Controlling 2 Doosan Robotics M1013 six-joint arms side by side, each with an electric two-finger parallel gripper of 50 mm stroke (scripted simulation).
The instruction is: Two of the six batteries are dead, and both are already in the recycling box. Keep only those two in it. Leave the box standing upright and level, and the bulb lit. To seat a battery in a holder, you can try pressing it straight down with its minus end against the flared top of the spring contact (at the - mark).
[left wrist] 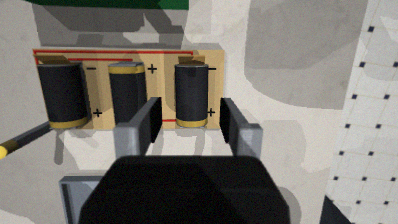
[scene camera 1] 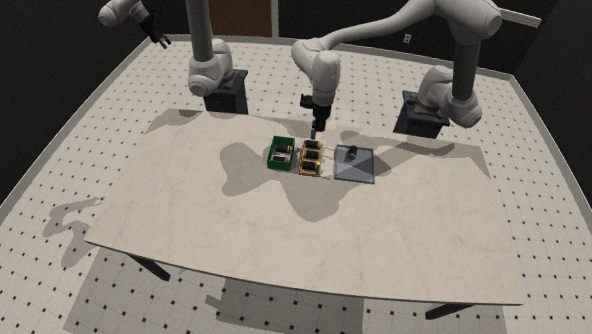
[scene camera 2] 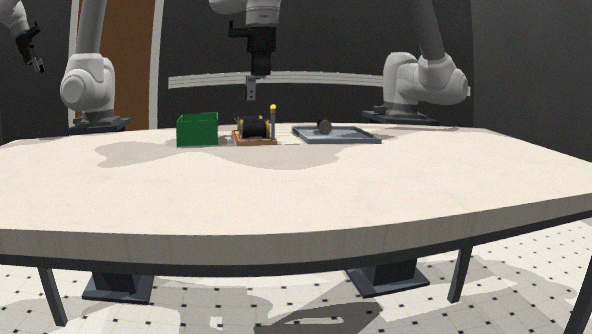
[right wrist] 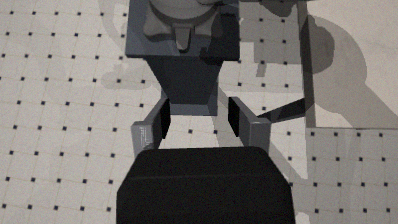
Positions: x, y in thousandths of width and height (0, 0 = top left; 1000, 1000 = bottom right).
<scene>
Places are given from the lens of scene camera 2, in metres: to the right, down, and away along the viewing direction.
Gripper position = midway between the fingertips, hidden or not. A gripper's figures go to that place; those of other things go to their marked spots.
left gripper (scene camera 2: 423, 298): -0.12, -0.17, 1.05
green recycling box (scene camera 2: 345, 397): -0.20, -0.08, 0.89
grey tray (scene camera 2: 592, 403): 0.14, -0.08, 1.07
The marked spots on the green recycling box and the grey tray are 0.38 m apart.
</scene>
